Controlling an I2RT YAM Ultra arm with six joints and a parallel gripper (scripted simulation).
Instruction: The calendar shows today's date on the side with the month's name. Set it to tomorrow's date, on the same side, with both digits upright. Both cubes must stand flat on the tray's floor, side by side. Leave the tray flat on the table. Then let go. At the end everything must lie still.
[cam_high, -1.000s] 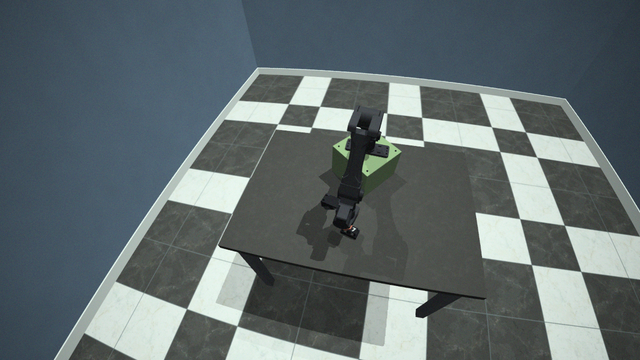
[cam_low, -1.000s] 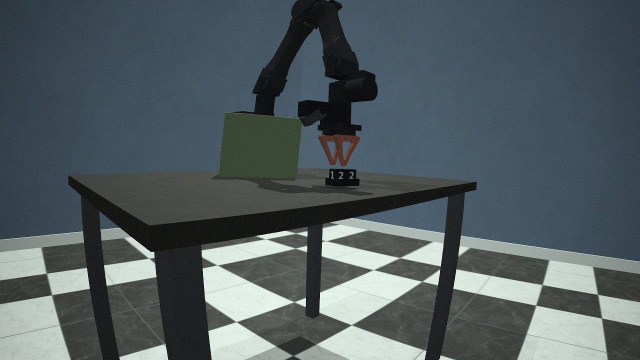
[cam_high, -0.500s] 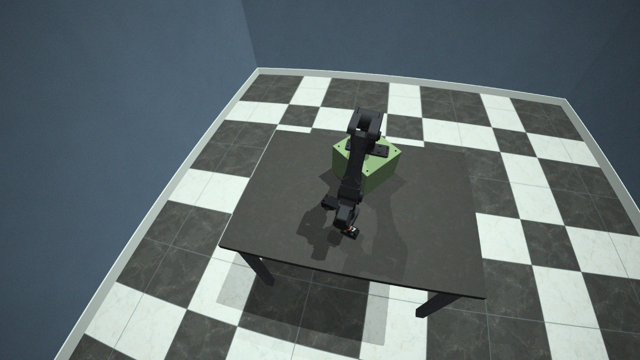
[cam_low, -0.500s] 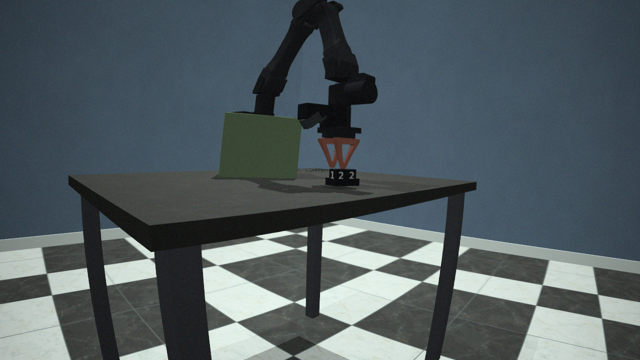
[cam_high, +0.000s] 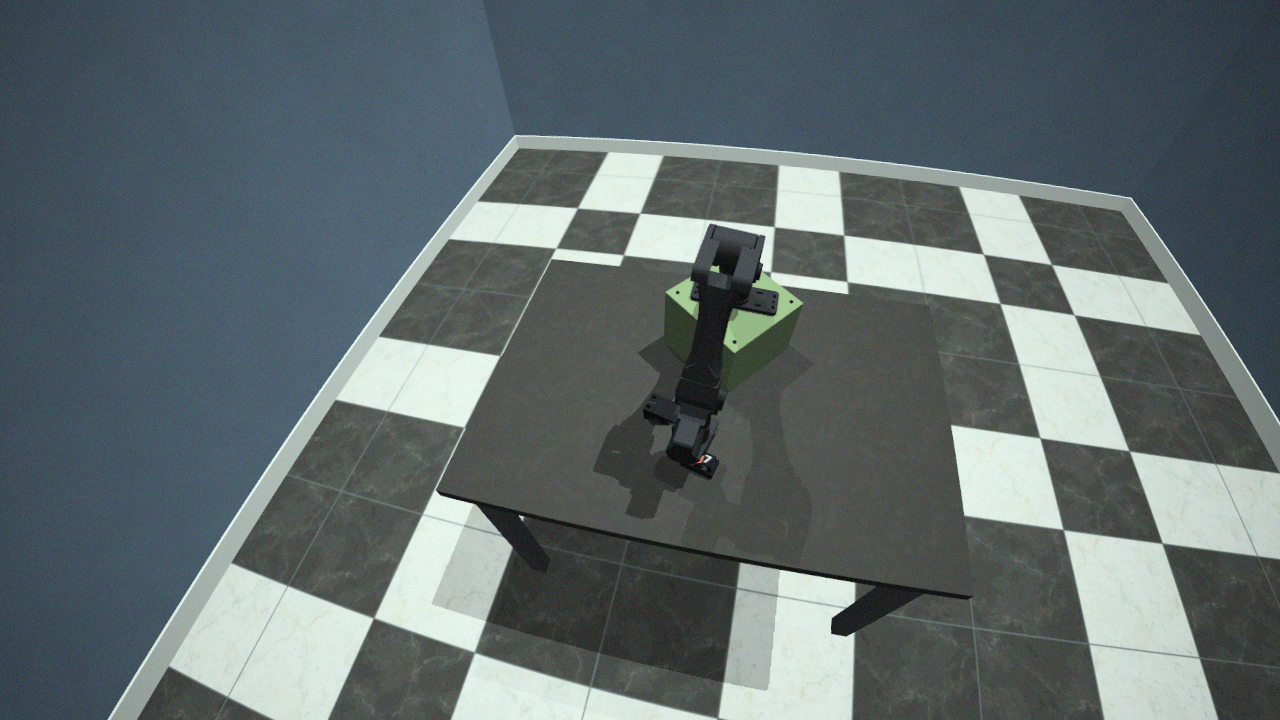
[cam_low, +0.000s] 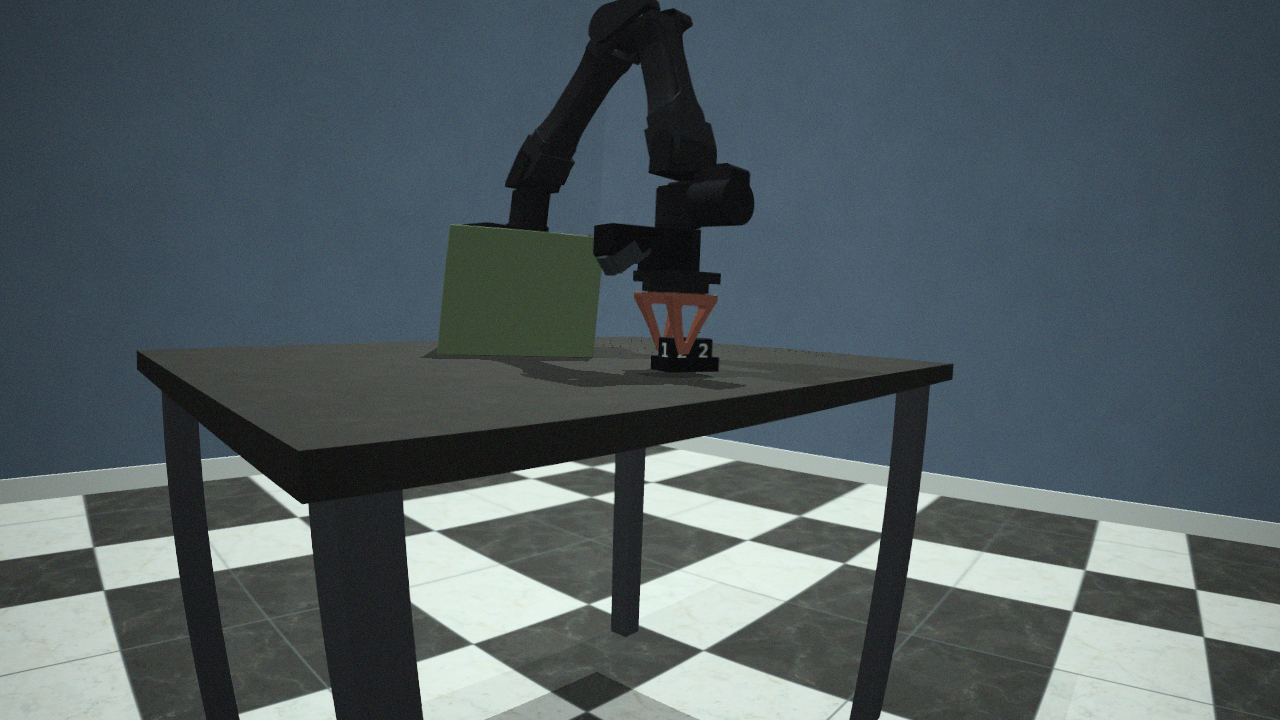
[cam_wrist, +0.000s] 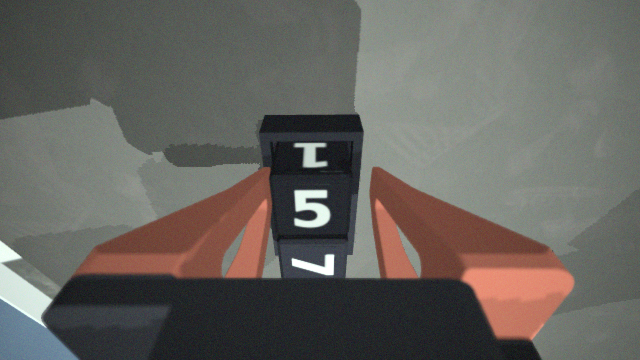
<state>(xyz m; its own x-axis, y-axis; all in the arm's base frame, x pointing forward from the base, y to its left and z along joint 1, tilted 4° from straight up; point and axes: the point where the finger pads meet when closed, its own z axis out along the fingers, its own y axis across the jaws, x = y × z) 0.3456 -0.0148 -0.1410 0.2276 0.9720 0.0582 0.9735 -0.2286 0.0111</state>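
Now: the calendar cube right at my hand. Also, from my hand: black tray: 2 cm to the left, 2 cm below, 1 cm ahead.
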